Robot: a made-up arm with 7 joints.
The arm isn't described. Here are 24 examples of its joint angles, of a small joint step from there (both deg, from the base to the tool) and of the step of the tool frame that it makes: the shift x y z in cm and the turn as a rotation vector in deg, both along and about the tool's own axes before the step.
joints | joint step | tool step
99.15 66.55 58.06 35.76 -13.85 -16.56 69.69 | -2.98 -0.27 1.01 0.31 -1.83 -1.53 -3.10 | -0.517 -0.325 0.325 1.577 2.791 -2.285
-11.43 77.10 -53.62 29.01 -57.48 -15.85 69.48 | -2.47 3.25 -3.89 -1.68 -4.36 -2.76 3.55 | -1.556 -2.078 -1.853 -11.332 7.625 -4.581
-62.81 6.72 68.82 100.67 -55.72 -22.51 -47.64 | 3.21 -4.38 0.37 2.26 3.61 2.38 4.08 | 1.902 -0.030 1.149 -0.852 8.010 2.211
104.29 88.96 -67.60 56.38 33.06 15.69 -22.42 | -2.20 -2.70 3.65 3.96 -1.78 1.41 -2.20 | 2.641 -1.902 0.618 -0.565 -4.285 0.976
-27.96 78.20 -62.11 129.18 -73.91 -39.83 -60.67 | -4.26 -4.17 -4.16 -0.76 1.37 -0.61 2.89 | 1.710 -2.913 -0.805 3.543 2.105 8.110
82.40 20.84 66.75 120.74 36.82 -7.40 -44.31 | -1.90 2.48 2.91 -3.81 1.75 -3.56 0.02 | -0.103 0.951 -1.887 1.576 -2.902 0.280
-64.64 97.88 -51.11 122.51 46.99 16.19 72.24 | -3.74 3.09 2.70 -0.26 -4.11 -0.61 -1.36 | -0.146 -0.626 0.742 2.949 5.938 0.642
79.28 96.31 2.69 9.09 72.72 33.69 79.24 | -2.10 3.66 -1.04 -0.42 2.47 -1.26 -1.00 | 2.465 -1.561 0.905 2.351 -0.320 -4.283
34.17 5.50 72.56 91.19 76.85 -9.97 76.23 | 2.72 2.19 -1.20 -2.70 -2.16 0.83 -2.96 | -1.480 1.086 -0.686 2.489 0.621 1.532
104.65 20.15 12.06 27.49 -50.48 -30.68 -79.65 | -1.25 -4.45 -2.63 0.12 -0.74 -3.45 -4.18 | 2.115 -1.155 3.678 -0.560 0.336 6.308
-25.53 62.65 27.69 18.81 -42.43 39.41 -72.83 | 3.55 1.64 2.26 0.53 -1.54 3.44 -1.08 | 0.627 0.850 -2.239 1.578 5.607 -1.575
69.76 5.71 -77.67 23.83 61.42 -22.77 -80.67 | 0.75 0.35 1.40 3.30 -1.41 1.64 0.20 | 1.294 -0.539 0.459 -2.269 0.196 1.126
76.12 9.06 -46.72 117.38 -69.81 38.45 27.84 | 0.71 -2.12 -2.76 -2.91 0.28 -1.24 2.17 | 1.274 -0.961 -0.659 -4.735 -2.879 -0.618
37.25 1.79 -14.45 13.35 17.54 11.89 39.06 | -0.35 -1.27 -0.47 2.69 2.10 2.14 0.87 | 0.599 -1.240 -0.790 -3.432 -0.873 1.139
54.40 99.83 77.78 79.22 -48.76 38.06 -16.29 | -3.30 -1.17 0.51 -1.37 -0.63 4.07 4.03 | -0.007 -1.476 1.177 -6.566 2.723 -3.479
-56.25 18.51 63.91 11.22 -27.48 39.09 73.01 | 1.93 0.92 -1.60 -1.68 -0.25 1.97 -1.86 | 1.042 -0.834 -0.428 1.557 1.892 0.824
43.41 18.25 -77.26 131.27 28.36 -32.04 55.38 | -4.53 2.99 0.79 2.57 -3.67 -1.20 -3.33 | 0.963 -1.622 -0.485 4.851 0.877 -1.677
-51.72 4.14 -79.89 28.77 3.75 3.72 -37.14 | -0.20 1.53 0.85 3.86 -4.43 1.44 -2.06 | 0.217 0.426 0.199 2.784 -2.995 -2.366
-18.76 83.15 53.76 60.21 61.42 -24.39 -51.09 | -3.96 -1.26 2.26 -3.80 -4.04 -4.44 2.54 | -1.327 2.108 -0.462 -1.395 -4.716 -3.371
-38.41 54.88 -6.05 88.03 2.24 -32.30 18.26 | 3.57 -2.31 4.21 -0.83 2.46 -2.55 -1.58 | 0.002 1.989 -0.625 10.039 -4.287 -1.057
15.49 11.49 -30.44 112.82 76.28 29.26 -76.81 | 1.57 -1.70 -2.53 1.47 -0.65 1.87 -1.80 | -0.180 -1.462 0.939 -2.077 -0.688 -2.936
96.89 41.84 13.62 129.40 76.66 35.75 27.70 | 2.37 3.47 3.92 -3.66 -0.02 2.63 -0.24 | 2.376 1.219 1.233 4.986 1.909 -3.002
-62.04 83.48 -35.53 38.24 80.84 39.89 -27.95 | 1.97 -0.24 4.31 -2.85 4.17 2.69 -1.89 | 0.943 1.340 0.132 -1.969 3.705 8.111
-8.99 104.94 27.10 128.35 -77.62 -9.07 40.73 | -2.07 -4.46 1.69 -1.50 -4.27 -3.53 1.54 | 1.155 -1.016 -0.228 -4.368 -0.380 -0.668
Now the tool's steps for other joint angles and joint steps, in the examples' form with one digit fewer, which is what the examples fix.
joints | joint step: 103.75 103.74 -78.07 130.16 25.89 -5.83 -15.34 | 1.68 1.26 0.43 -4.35 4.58 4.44 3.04
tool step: -1.26 1.47 0.38 1.36 9.13 1.00
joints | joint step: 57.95 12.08 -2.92 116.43 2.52 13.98 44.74 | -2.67 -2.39 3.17 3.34 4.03 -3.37 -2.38
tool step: 0.60 -0.89 0.99 4.68 -7.03 0.98
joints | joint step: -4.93 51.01 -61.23 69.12 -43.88 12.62 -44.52 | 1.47 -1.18 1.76 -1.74 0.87 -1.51 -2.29
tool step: -0.56 0.14 -1.27 3.74 1.88 1.03
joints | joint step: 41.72 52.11 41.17 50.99 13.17 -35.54 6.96 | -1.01 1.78 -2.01 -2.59 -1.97 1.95 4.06
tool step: -0.46 0.59 0.09 -7.45 4.59 -3.21
